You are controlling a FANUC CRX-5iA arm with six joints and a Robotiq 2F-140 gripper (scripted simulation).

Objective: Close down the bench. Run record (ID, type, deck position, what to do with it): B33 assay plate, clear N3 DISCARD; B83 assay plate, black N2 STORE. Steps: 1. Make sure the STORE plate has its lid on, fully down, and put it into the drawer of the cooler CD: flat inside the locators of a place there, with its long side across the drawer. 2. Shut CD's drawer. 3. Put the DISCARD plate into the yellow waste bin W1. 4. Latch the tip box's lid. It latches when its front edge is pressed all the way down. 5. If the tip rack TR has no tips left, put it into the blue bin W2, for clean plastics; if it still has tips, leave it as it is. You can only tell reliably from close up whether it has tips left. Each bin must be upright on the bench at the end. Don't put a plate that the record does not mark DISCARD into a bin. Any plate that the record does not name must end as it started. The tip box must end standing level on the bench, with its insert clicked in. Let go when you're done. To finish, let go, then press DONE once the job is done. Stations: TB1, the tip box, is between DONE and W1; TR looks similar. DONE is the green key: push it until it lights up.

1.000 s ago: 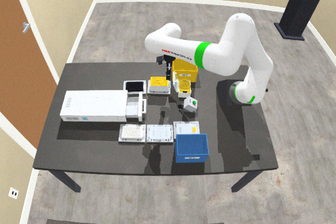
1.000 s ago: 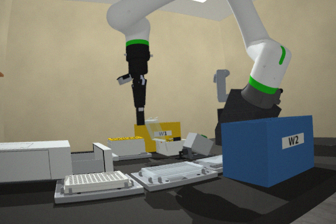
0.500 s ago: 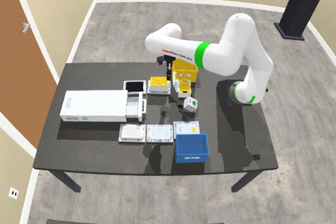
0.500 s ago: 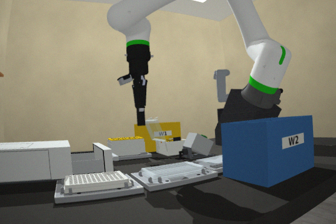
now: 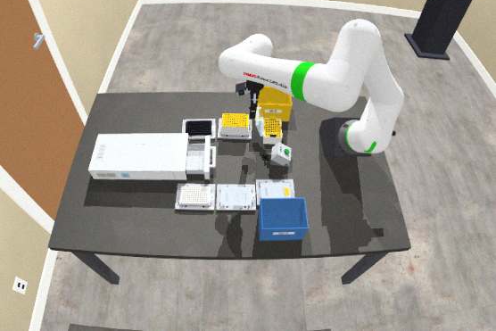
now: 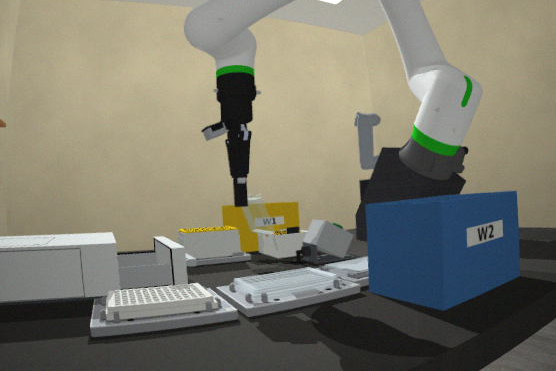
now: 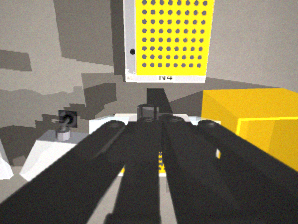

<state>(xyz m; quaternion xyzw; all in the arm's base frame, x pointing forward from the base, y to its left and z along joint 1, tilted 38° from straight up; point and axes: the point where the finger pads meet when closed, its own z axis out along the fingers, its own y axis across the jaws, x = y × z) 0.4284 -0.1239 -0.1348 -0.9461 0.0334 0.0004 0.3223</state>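
My hand is 40 mm past the clear tip box lid and 50 mm above it. Also, from my hand: yellow tip box insert: 100 mm behind, 10 mm to the left, 100 mm below; tip rack TR: 70 mm ahead, 30 mm to the right, 100 mm below; tip box TB1: 90 mm behind, 10 mm to the left, 90 mm below.
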